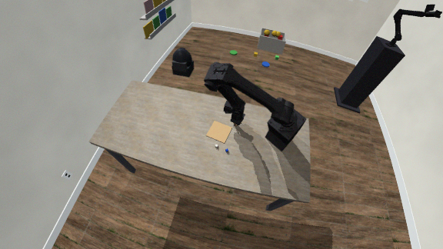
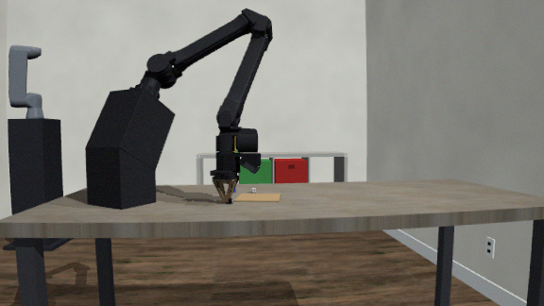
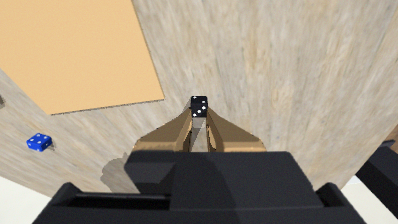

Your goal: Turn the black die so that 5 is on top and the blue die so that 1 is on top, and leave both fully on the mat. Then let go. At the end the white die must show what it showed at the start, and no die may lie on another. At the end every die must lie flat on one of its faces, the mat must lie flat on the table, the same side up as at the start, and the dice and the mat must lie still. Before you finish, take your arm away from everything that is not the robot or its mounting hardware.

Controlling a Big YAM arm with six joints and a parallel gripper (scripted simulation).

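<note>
My gripper is now 210 mm to the right of the white die and 90 mm short of it. From my hand the other things lie so: black die: 10 mm ahead; blue die: 220 mm to the left, 10 mm ahead; tan mat: 100 mm ahead, 90 mm to the left, 10 mm below.
</note>
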